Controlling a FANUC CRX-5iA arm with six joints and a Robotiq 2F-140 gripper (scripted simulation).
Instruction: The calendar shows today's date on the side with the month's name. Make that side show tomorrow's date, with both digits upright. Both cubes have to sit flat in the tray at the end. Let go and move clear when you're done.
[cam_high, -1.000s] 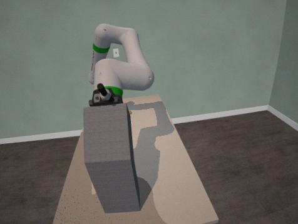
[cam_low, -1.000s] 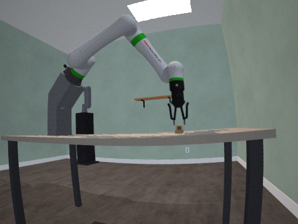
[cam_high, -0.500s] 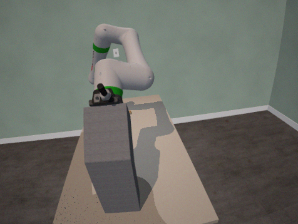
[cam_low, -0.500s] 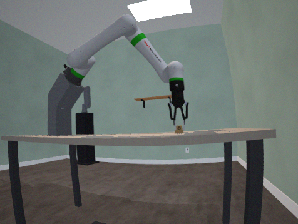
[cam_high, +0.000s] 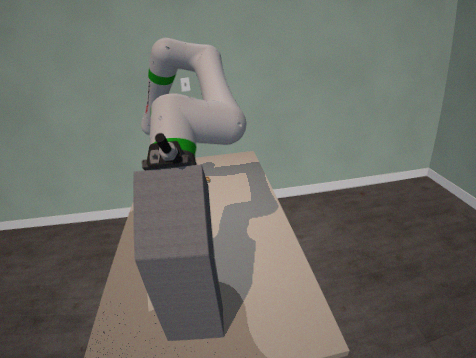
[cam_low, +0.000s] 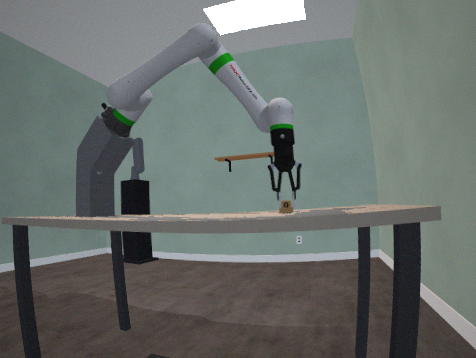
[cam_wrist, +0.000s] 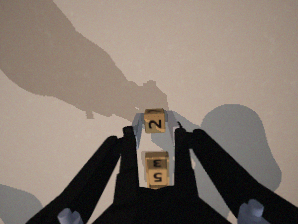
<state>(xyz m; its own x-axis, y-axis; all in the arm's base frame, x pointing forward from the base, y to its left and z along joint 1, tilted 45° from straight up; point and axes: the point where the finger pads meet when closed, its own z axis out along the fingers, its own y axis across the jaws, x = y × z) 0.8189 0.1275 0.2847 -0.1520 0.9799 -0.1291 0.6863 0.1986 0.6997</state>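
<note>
My hand is 2 cm short of the wooden tray, 11 cm to the left of it and 3 cm above it.
</note>
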